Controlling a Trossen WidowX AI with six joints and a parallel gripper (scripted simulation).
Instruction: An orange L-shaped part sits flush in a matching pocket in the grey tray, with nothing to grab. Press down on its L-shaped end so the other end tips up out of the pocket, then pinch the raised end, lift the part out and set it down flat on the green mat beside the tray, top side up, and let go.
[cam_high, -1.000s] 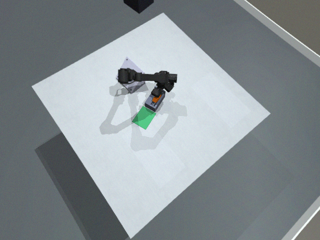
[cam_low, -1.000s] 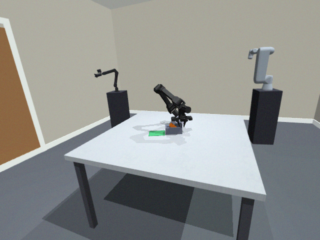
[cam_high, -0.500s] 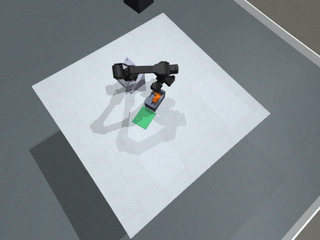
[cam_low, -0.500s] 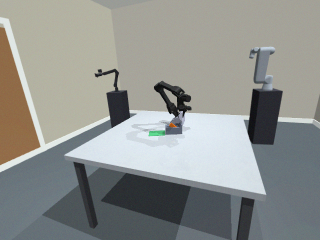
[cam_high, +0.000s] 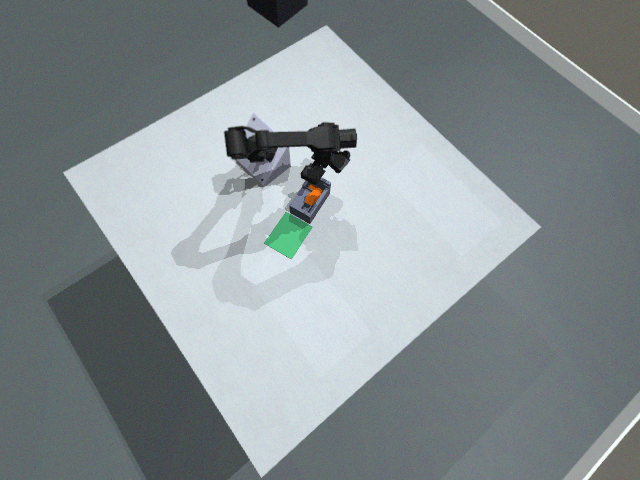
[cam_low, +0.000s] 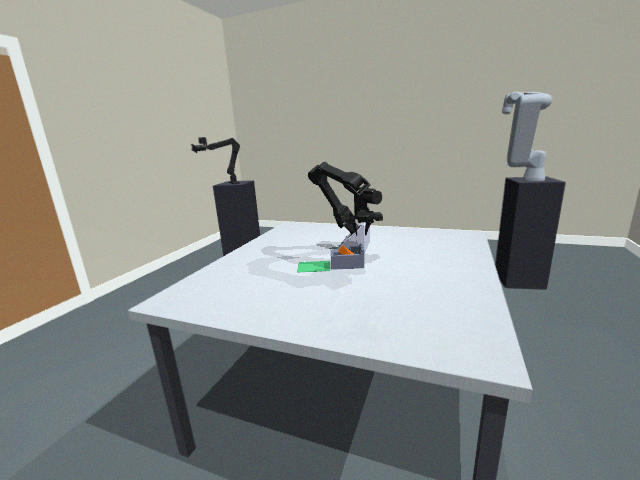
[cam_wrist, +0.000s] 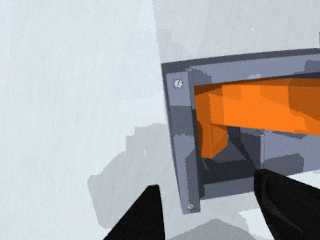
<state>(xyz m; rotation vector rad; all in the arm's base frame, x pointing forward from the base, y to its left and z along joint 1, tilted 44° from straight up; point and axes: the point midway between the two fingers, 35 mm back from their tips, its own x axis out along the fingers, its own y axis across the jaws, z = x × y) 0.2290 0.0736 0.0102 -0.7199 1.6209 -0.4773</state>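
The orange L-shaped part is 100 mm below my gripper tip and 40 mm to the right of it. Round my gripper tip: green mat 220 mm to the right, 160 mm below, 30 mm ahead.
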